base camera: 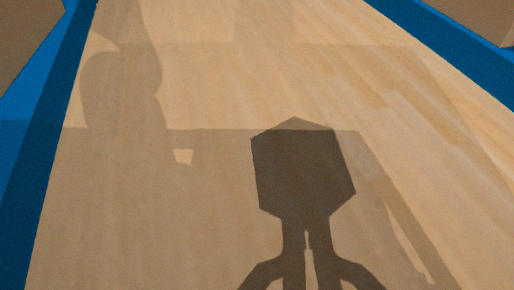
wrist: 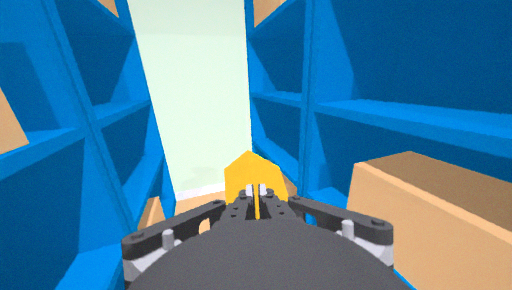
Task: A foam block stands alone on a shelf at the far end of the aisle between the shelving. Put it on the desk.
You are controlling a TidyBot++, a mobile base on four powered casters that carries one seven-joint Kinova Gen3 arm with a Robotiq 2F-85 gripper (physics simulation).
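My gripper: out of frame in the base camera view, visible in the wrist view (256, 193). Yellow foam block: out of frame in the base camera view, visible in the wrist view (249, 168).
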